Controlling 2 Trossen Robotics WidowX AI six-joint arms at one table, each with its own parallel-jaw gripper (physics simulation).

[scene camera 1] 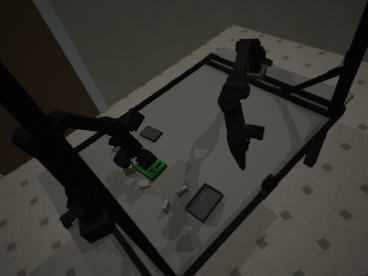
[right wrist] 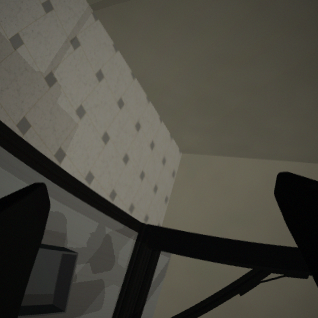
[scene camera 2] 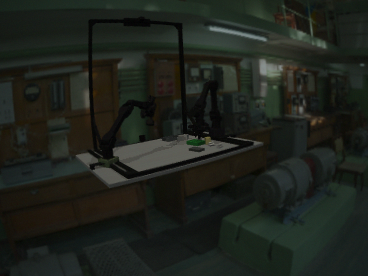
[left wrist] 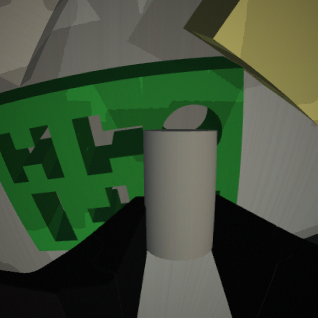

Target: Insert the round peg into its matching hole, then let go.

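Observation:
My left gripper (left wrist: 176,206) is shut on the round peg (left wrist: 181,190), a light grey cylinder, in the left wrist view. The green board (left wrist: 130,90) (scene camera 1: 156,172) (scene camera 2: 195,142) lies on the table under the left gripper. Its round hole (left wrist: 187,117) shows just beyond the peg's far end, partly hidden by the peg. The peg overlaps the hole's near edge in this view; whether it touches the board I cannot tell. My right gripper (right wrist: 164,190) is open and empty, held high over the table, away from the board.
A yellow block (left wrist: 275,50) (scene camera 1: 128,169) stands close beside the board. Small pale pieces (scene camera 1: 144,184) (scene camera 1: 182,190) (scene camera 1: 166,205) lie near it. A grey open tray (scene camera 1: 187,206) lies toward the picture's lower middle. A dark flat block (scene camera 1: 151,133) lies behind the board in scene camera 1.

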